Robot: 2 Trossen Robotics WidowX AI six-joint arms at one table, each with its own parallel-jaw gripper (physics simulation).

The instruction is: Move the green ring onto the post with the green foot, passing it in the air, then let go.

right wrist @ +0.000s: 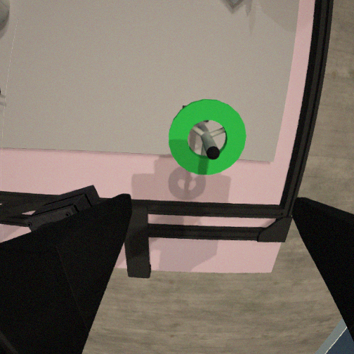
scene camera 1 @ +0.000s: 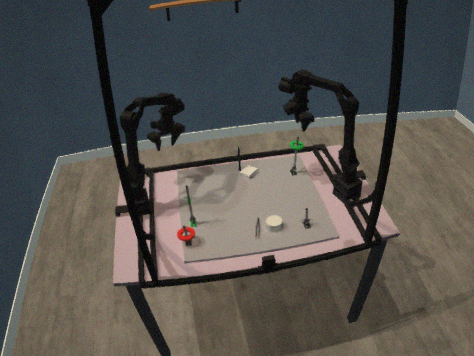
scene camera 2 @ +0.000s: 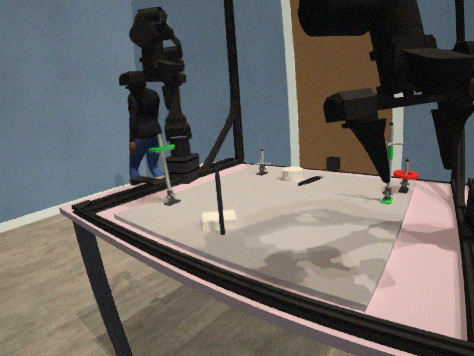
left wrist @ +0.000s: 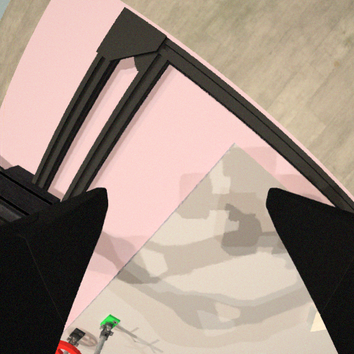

In view: my left gripper (scene camera 2: 418, 175), my right gripper (scene camera 2: 156, 110), a green ring (right wrist: 205, 109) and a mat (scene camera 1: 226, 206).
My left gripper also shows in the left wrist view (left wrist: 189, 196). My right gripper also shows in the right wrist view (right wrist: 213, 204). The mat shows as well in the right wrist view (right wrist: 114, 83) and in the left wrist view (left wrist: 216, 268). The left wrist view misses the green ring: it is out of frame.
